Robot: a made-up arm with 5 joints.
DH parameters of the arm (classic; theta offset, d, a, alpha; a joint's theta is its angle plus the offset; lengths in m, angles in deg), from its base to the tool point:
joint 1: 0 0.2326 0.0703 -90
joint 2: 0 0.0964 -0.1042 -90
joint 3: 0 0.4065 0.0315 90
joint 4: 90 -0.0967 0.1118 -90
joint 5: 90 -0.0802 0.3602 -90
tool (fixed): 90 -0.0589 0 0
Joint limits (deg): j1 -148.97..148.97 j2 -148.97..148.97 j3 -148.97..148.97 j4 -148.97..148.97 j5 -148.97..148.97
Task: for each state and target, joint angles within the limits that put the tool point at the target. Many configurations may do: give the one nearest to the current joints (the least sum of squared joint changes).
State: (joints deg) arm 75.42 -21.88 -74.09 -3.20 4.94
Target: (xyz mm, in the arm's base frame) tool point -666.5 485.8 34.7
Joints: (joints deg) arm 119.84 -49.92 -98.98 -14.21 -16.63
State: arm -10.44 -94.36 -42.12 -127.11 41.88
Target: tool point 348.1 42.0 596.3
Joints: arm 13.90 -96.76 -69.48 -121.64 21.05
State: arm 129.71 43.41 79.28 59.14 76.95
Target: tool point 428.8 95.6 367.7
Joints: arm 148.97 82.80 38.71 46.60 52.95
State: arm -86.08 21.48 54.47 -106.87 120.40
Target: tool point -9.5 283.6 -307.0
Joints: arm -64.03 -1.22 36.81 -136.10 94.62
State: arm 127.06 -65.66 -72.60 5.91 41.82
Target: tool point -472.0 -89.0 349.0
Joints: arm 148.97 -77.50 -104.37 12.40 60.20
